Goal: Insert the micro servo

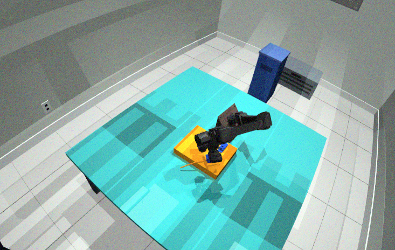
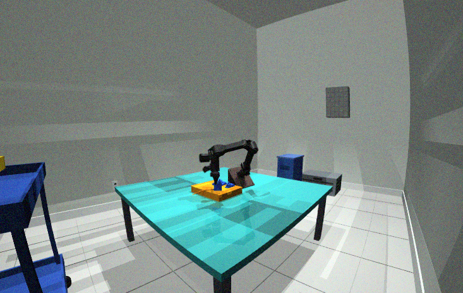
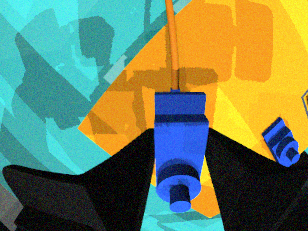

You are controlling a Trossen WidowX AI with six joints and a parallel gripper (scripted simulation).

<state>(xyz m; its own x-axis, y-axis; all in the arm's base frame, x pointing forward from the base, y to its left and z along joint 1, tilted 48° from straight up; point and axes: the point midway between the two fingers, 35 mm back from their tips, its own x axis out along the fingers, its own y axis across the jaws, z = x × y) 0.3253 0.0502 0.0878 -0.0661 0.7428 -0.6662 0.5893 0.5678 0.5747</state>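
My gripper tip is now 10 mm past the orange deck, 70 mm to the left of it and 70 mm above it.
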